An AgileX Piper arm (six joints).
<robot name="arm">
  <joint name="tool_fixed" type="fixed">
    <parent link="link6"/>
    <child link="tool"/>
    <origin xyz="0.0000 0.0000 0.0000"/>
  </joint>
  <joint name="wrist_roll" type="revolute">
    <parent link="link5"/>
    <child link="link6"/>
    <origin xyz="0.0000 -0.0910 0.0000" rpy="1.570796 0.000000 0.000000"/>
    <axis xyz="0 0 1"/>
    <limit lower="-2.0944" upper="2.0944"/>
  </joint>
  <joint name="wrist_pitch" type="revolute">
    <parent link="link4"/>
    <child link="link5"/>
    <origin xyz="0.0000 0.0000 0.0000" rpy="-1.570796 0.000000 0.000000"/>
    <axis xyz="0 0 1"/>
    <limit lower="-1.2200" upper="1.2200"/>
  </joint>
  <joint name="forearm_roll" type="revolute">
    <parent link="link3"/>
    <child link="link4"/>
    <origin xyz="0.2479 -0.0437 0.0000" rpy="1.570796 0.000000 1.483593"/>
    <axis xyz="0 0 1"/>
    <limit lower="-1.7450" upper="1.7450"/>
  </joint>
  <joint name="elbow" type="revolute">
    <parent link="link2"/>
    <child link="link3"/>
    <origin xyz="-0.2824 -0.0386 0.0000"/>
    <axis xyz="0 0 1"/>
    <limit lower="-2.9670" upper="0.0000"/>
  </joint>
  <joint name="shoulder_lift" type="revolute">
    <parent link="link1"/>
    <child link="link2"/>
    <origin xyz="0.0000 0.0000 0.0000" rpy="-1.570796 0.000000 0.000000"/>
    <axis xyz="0 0 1"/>
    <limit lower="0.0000" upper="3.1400"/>
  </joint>
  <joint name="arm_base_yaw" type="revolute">
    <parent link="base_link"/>
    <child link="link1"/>
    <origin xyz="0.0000 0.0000 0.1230"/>
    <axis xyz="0 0 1"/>
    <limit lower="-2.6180" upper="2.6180"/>
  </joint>
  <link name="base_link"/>
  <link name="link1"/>
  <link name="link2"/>
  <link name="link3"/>
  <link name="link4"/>
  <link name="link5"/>
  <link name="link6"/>
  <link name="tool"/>
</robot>
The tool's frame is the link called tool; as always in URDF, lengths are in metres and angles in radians.
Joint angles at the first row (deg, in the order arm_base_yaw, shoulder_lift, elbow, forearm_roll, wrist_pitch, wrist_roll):
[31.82 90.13 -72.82 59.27 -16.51 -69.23]
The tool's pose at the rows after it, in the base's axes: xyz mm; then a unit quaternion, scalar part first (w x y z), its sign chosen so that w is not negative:
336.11 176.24 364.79 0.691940 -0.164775 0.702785 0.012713
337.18 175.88 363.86 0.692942 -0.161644 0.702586 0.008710
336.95 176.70 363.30 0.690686 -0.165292 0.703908 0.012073
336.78 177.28 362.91 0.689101 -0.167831 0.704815 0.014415
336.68 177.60 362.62 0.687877 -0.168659 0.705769 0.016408
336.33 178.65 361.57 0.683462 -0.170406 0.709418 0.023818
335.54 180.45 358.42 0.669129 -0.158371 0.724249 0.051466
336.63 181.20 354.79 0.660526 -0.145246 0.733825 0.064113
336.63 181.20 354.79 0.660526 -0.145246 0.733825 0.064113
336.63 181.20 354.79 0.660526 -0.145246 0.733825 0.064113
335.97 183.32 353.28 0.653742 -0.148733 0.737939 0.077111
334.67 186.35 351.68 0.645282 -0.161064 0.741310 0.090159
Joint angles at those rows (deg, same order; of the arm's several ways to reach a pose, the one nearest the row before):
[31.82 90.84 -72.58 59.51 -20.49 -69.23]
[31.82 91.07 -72.58 59.51 -21.16 -69.23]
[31.82 91.07 -72.58 59.51 -20.52 -69.23]
[31.82 91.07 -72.58 59.51 -20.07 -69.23]
[31.82 91.07 -72.58 59.63 -19.79 -69.23]
[31.82 91.07 -72.58 60.18 -18.85 -69.23]
[31.82 91.07 -72.58 63.75 -16.78 -69.15]
[31.82 91.42 -72.58 66.23 -16.39 -69.15]
[31.82 91.42 -72.58 66.23 -16.39 -69.15]
[31.82 91.42 -72.58 66.23 -16.39 -69.15]
[31.82 91.47 -72.58 66.56 -14.82 -68.65]
[31.82 91.47 -72.58 66.63 -12.51 -68.65]

